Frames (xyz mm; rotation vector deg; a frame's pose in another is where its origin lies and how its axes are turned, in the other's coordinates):
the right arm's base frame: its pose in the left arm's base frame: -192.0 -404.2 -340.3 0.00 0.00 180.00
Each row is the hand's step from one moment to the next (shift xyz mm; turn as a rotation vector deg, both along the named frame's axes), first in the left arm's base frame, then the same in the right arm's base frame.
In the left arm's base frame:
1: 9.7 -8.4 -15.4 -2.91 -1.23 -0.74
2: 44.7 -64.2 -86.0 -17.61 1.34 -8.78
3: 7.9 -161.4 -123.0 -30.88 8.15 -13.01
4: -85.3 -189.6 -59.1 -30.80 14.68 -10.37
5: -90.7 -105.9 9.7 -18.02 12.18 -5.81
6: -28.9 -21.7 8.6 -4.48 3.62 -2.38
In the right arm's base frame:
1: -9.7 8.4 -15.4 2.91 1.23 -0.74
2: -44.7 64.2 -86.0 17.61 -1.34 -8.78
3: -7.9 161.4 -123.0 30.88 -8.15 -13.01
4: 85.3 189.6 -59.1 30.80 -14.68 -10.37
5: 90.7 105.9 9.7 18.02 -12.18 -5.81
6: 28.9 21.7 8.6 4.48 -3.62 -2.38

